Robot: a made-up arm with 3 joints. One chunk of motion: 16 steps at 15 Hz.
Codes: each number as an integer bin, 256 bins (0 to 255) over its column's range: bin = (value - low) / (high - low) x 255, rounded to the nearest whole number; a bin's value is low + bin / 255 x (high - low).
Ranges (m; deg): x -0.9..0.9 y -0.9..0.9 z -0.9..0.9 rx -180..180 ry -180..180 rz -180..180
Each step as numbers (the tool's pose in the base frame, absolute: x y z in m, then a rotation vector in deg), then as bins.
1 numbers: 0.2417 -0.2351 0.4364 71.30 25.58 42.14
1 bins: 162 94 189 178 146 157
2 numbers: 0.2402 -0.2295 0.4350 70.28 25.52 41.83
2 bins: 162 95 189 177 146 157
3 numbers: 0.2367 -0.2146 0.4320 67.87 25.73 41.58
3 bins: 161 97 189 176 146 157
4 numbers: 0.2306 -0.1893 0.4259 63.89 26.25 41.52
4 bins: 160 101 188 173 146 157
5 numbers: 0.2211 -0.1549 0.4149 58.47 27.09 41.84
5 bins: 159 106 186 169 147 157
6 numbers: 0.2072 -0.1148 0.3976 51.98 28.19 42.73
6 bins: 157 111 184 164 147 158
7 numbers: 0.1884 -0.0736 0.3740 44.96 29.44 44.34
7 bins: 154 117 180 159 148 159
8 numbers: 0.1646 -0.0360 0.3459 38.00 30.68 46.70
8 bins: 151 122 177 154 149 161
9 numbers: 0.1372 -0.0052 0.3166 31.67 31.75 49.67
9 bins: 147 127 172 150 150 163
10 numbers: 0.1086 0.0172 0.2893 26.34 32.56 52.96
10 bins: 143 130 168 146 151 165
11 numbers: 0.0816 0.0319 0.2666 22.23 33.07 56.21
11 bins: 139 132 165 143 151 167
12 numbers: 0.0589 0.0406 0.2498 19.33 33.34 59.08
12 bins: 136 133 163 141 151 169
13 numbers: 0.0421 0.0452 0.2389 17.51 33.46 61.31
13 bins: 133 134 161 140 151 171
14 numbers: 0.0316 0.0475 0.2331 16.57 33.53 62.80
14 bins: 132 134 161 139 151 172
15 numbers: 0.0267 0.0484 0.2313 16.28 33.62 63.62
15 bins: 131 134 160 139 151 173
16 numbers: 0.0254 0.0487 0.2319 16.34 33.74 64.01
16 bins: 131 134 160 139 151 173
